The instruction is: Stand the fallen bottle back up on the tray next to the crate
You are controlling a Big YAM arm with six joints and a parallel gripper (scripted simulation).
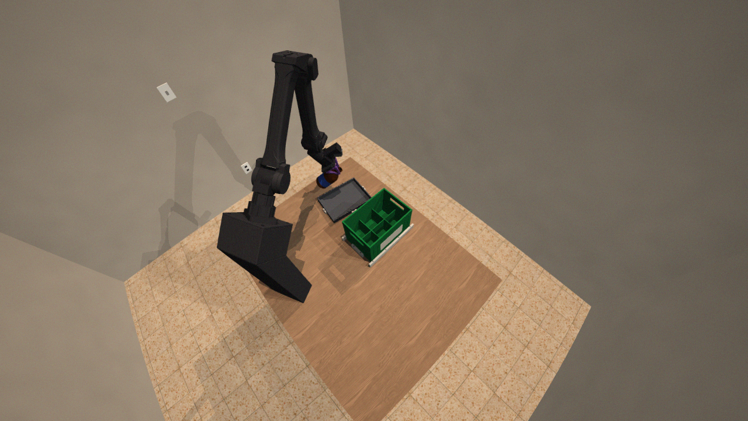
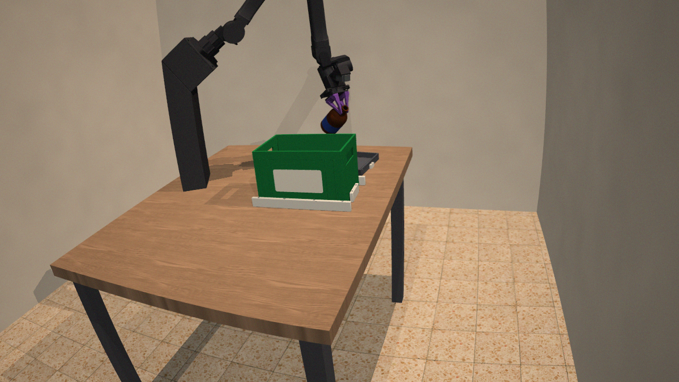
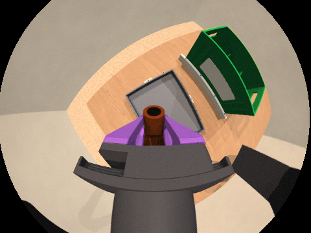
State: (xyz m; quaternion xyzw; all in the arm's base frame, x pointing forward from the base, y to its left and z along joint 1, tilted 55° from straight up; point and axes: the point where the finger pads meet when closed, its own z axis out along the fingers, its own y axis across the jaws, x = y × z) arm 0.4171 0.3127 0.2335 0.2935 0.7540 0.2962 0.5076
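Right now the brown bottle is 5 cm behind my hand, 1 cm to the left of it and 3 cm below it. Also, from my hand: green crate (12 cm ahead, 30 cm to the right, 11 cm below); tray (4 cm to the right, 18 cm below).
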